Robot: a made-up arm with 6 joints.
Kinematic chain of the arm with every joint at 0, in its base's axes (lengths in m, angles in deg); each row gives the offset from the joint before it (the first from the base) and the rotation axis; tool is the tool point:
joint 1: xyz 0 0 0.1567 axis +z
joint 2: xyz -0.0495 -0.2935 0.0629 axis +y
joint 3: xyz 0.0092 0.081 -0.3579 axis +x
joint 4: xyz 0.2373 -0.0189 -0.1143 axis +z
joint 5: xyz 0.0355 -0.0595 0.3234 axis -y
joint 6: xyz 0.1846 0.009 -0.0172 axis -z
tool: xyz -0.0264 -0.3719 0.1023
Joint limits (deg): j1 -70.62..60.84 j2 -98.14..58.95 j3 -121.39..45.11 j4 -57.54..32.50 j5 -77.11..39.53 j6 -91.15..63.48
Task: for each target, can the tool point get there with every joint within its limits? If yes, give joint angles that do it. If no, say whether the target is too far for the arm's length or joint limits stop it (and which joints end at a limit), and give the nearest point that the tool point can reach.
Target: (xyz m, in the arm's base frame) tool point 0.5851 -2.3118 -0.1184
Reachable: no: too far | nearest point 0.2606 -1.0298 0.0628 | short by 1.335 m
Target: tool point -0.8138 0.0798 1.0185
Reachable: no: joint limits stop it (at a limit: joint 1, joint 2) | nearest point -0.6779 -0.0021 0.8889 | short by 0.205 m
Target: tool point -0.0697 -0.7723 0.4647
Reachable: yes | joints -25.94 -23.03 1.11 -30.43 25.73 -42.41
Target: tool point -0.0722 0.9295 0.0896
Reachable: no: joint limits stop it (at a limit: joint 1, joint 3, joint 5) | nearest point -0.0240 0.8539 0.0963 | short by 0.090 m
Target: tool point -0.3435 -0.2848 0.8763
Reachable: yes | joints -53.88 -76.68 -37.17 -19.12 -10.39 -57.82
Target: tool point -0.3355 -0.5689 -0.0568
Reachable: yes | joints -26.59 35.06 24.35 -24.47 -46.69 35.57
